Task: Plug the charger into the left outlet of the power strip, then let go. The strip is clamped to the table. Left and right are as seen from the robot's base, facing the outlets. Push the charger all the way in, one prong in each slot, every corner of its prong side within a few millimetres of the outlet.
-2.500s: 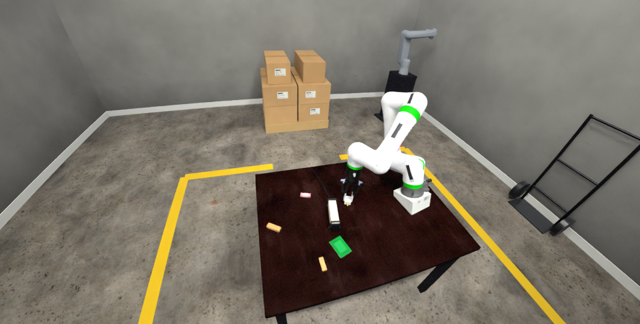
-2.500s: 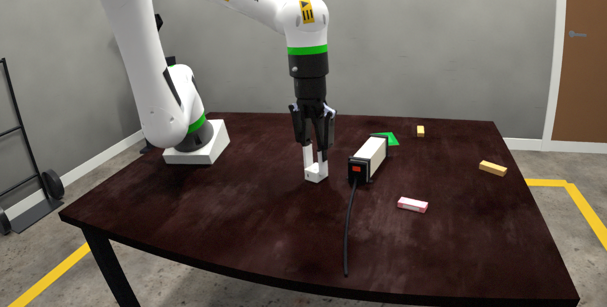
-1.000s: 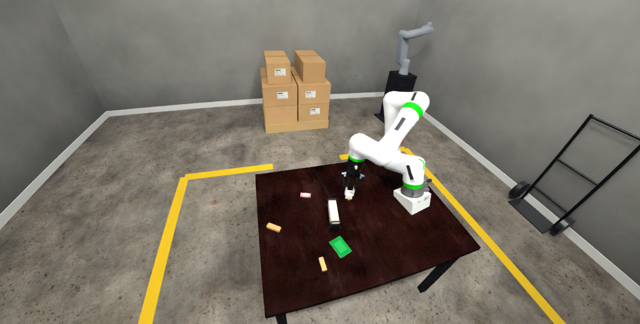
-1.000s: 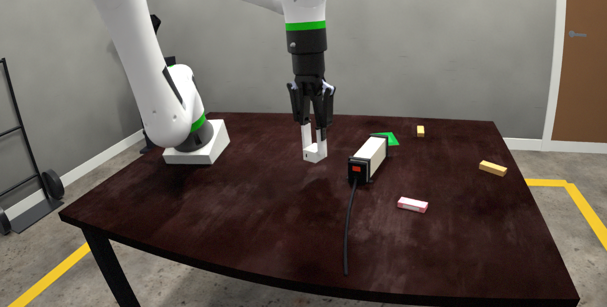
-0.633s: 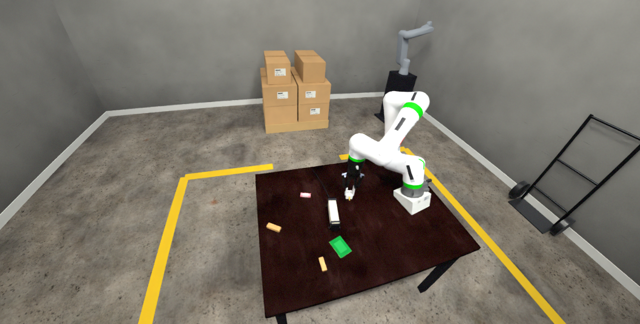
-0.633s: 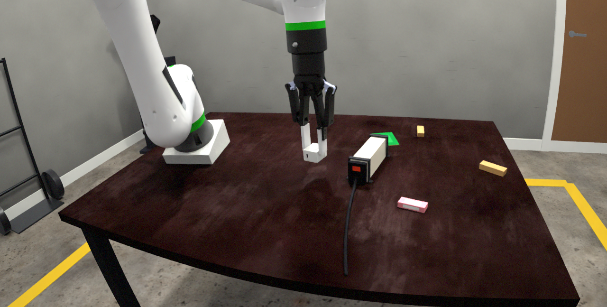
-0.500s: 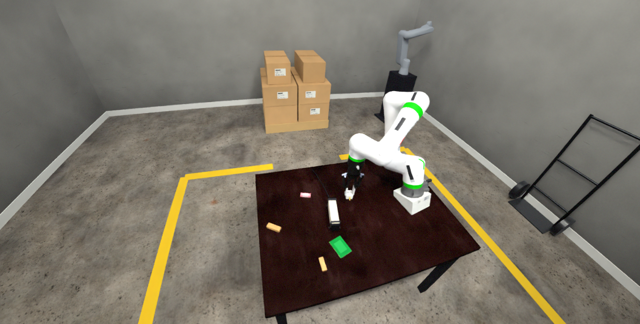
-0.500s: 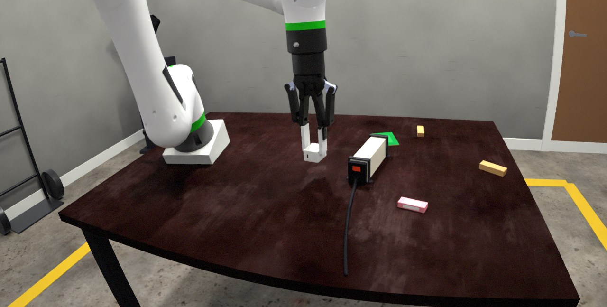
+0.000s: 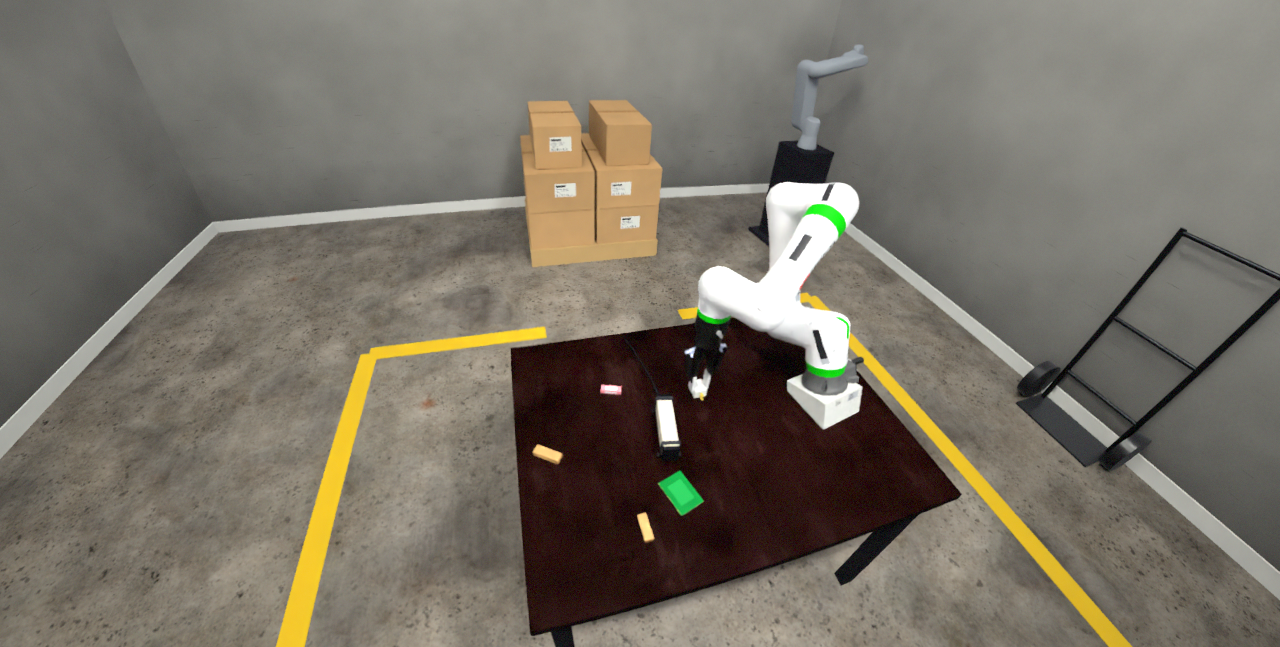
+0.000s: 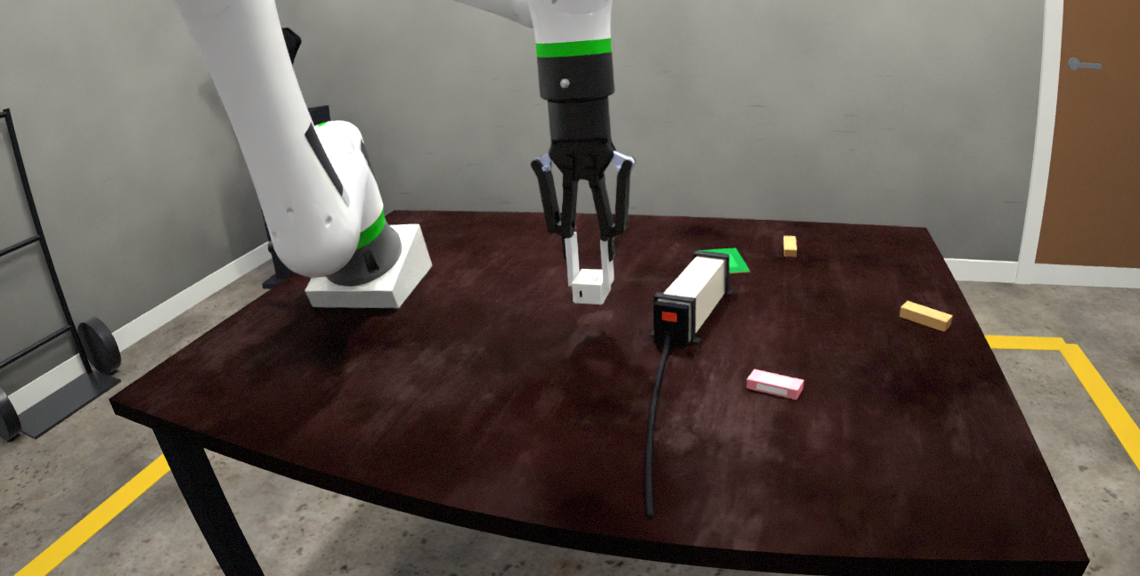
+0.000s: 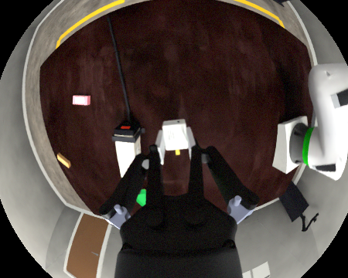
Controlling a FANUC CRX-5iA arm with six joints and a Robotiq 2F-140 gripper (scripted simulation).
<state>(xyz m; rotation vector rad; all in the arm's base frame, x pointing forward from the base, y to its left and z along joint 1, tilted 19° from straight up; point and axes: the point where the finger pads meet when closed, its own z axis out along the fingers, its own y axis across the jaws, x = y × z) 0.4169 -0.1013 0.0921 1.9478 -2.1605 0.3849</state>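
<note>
Right now my hand is 10 mm to the right of the white charger and 40 mm above it. From my hand the other things lie so: power strip (150 mm ahead, 60 mm to the left, 80 mm below); flat piece (180 mm ahead, 260 mm to the left, 110 mm below); red switch (110 mm ahead, 30 mm to the right, 70 mm below).
</note>
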